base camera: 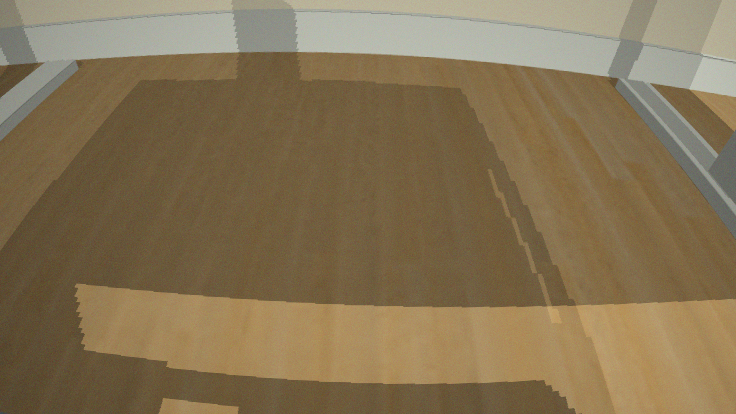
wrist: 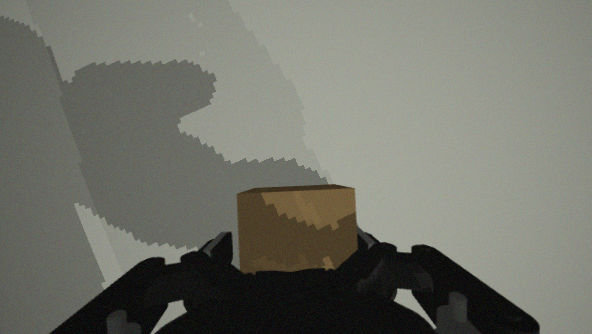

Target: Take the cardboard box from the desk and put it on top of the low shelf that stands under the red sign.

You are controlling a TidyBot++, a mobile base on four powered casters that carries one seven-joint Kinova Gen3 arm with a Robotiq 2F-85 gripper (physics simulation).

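Frame: origin at the arm's base, x down, y left, z ahead, level; metres.
Seen in the pictures: gripper, fingertip midpoint: (wrist: 290, 242).
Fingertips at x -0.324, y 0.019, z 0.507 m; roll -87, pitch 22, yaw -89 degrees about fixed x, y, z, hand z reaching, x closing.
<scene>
A point is followed by its place in that frame.
The cardboard box (wrist: 297, 230) @[x -0.373, y 0.007, z 0.526 m] is a small brown box on the pale grey desk top (wrist: 450, 125) @[x -0.323, y -0.133, z 0.538 m], at the lower middle of the wrist view. My gripper (wrist: 290, 242) @[x -0.324, y 0.019, z 0.507 m] is open, with one black finger on each side of the box. A narrow gap shows at the left finger; the box's right edge overlaps the view of the right fingertip, and I cannot tell whether they touch. The box's lower part is hidden behind the gripper body. The low shelf and the red sign do not show in either view.
In the base view, grey metal foot bars (base camera: 38, 92) @[x 0.376, y 0.638, z 0.710 m] (base camera: 674, 149) @[x 0.384, y -0.528, z 0.626 m] lie on the wooden floor (base camera: 329, 339) @[x 0.397, y 0.027, z 0.284 m] at the left and right. A pale skirting board (base camera: 411, 41) @[x 0.364, y -0.078, z 0.911 m] and the wall (base camera: 463, 12) @[x 0.299, y -0.177, z 0.926 m] cross the far side. Dark shadows fall on the floor and desk.
</scene>
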